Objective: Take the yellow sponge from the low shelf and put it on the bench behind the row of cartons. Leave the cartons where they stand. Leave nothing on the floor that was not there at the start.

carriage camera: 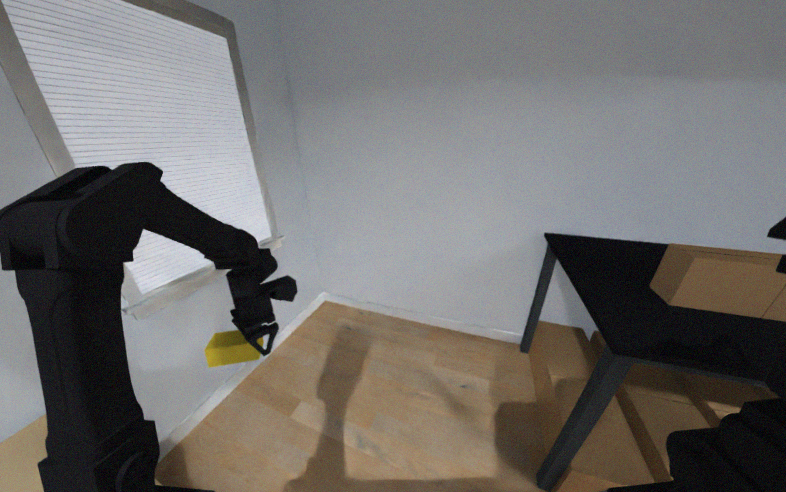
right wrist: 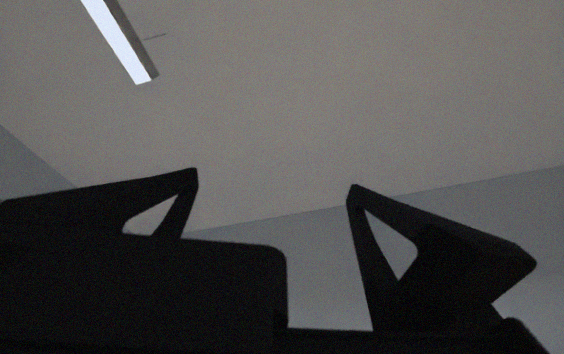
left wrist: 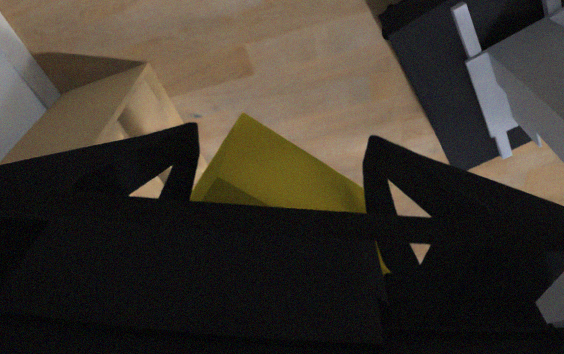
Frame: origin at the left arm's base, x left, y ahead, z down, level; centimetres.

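Where they show: left gripper, fingertip midpoint: (carriage camera: pixel 261 347) (left wrist: pixel 282 143); right gripper, fingertip midpoint: (right wrist: pixel 275 184).
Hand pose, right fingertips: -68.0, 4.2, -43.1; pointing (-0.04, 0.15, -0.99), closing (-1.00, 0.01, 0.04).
After its pixels a point has its place, as x, y, z.
The yellow sponge (carriage camera: pixel 233 349) {3.3, 26.4, -3.3} (left wrist: pixel 280 170) {0.6, 31.8, -1.0} is held off the floor between the fingers of my left gripper (carriage camera: pixel 267 349) {0.9, 31.2, 1.3} (left wrist: pixel 282 143) {0.9, 31.2, 1.3}, which is shut on it. Its lower part in the left wrist view is hidden behind the gripper. The black bench (carriage camera: pixel 603 290) {-108.3, 59.5, 7.5} stands at the right of the carriage view, well apart from the sponge. A brown carton (carriage camera: pixel 725 281) {-134.0, 45.9, -3.7} stands on it, with part of another (carriage camera: pixel 778 304) {-148.8, 40.4, 1.8} at the picture's edge. My right gripper (right wrist: pixel 275 184) {-68.0, 4.2, -43.1} is open and empty, pointing up towards the ceiling. The low shelf (carriage camera: pixel 23 449) {87.8, 20.0, 38.0} (left wrist: pixel 75 115) {75.1, 30.8, 74.1} shows in part at the left.
A bench leg (carriage camera: pixel 580 426) {-95.2, 35.2, 47.5} stands near the front, and another leg (carriage camera: pixel 538 304) {-124.2, 111.2, 54.6} stands near the back wall. Brown box-like shapes (carriage camera: pixel 559 345) {-131.4, 92.5, 71.9} lie under the bench. A window (carriage camera: pixel 145 104) {73.8, 97.5, -65.0} is in the left wall. My dark base (left wrist: pixel 425 85) {-11.0, -16.8, 69.1} shows at the left wrist view's upper right.
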